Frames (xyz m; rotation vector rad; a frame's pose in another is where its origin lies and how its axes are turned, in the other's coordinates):
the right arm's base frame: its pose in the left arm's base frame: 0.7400 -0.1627 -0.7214 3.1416 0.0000 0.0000
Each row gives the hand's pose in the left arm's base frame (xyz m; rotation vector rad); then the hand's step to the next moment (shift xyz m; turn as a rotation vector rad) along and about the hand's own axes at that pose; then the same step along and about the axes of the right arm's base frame.
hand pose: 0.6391 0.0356 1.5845 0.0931 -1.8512 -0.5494
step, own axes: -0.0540 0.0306 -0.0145 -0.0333 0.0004 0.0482
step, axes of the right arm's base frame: 0.0384 -0.0402 0.0311 -0.0323 -0.0269 0.0408
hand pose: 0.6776 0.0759 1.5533 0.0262 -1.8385 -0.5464
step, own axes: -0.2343 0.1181 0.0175 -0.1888 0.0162 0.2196
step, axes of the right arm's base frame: 0.0934 -0.1783 0.1693 -0.1308 -0.1459 0.2139
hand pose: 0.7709 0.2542 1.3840 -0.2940 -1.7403 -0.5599
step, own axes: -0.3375 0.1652 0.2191 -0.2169 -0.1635 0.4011
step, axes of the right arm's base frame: -0.0223 -0.2873 0.3259 -0.3631 -0.0893 0.3079
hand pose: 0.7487 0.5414 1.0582 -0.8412 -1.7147 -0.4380
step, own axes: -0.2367 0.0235 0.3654 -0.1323 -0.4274 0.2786
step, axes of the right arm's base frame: -0.2010 -0.1860 0.3393 -0.4820 0.1447 0.1565
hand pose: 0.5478 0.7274 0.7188 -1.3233 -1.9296 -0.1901
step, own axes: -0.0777 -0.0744 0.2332 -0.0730 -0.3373 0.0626
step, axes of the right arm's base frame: -0.1691 -0.0301 0.1909 -0.3055 0.1723 -0.0058
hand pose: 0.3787 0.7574 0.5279 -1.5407 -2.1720 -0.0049
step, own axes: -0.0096 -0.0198 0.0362 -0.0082 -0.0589 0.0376
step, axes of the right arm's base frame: -0.0287 0.0061 0.0305 -0.0645 0.0189 0.0209
